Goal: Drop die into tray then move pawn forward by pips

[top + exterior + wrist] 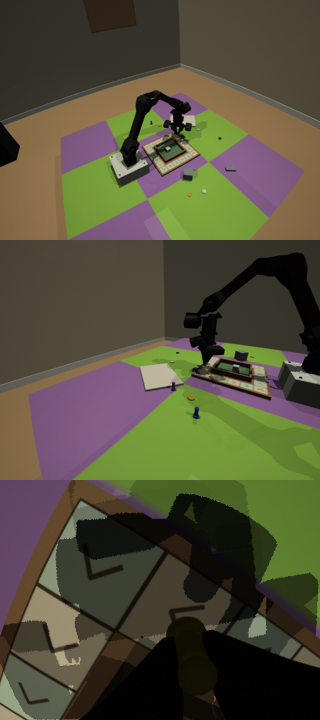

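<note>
The yellow pawn lies 10 mm above my gripper tip. Also, from my gripper tip: blue pawn: 60 mm behind, 280 mm to the left, 30 mm below; then purple pawn: 50 mm ahead, 200 mm to the left, 30 mm below; then die: 130 mm behind, 60 mm to the right, 20 mm below.
</note>
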